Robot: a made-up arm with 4 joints. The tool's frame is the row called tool.
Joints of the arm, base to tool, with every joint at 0 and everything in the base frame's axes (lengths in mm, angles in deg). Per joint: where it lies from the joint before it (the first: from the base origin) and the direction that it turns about. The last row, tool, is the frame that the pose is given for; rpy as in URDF.
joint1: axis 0 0 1 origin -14.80 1.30 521.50
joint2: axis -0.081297 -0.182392 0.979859 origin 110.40 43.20 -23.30
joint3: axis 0 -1 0 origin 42.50 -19.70 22.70
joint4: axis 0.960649 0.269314 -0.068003 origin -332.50 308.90 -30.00
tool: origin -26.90 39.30 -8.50 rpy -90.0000 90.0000 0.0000
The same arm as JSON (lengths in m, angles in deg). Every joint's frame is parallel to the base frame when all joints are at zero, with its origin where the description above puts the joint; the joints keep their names.
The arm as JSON. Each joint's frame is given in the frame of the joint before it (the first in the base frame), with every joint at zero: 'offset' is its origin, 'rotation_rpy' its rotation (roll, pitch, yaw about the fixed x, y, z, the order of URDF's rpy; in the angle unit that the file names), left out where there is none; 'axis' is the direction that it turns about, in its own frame. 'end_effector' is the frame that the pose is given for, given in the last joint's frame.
{"length_unit": "m", "angle_unit": "deg", "chain": [{"id": "joint1", "offset": [-0.0148, 0.0013, 0.5215], "axis": "+z"}, {"id": "joint2", "offset": [0.1104, 0.0432, -0.0233], "axis": [-0.081297, -0.182392, 0.979859]}, {"id": "joint3", "offset": [0.0425, -0.0197, 0.0227], "axis": "-y"}, {"id": "joint4", "offset": [-0.3325, 0.3089, -0.03], "axis": [0.960649, 0.269314, -0.068003]}], "end_effector": {"offset": [-0.0269, 0.0393, -0.0085], "rotation_rpy": [-90.0, 90.0, 0.0]}}
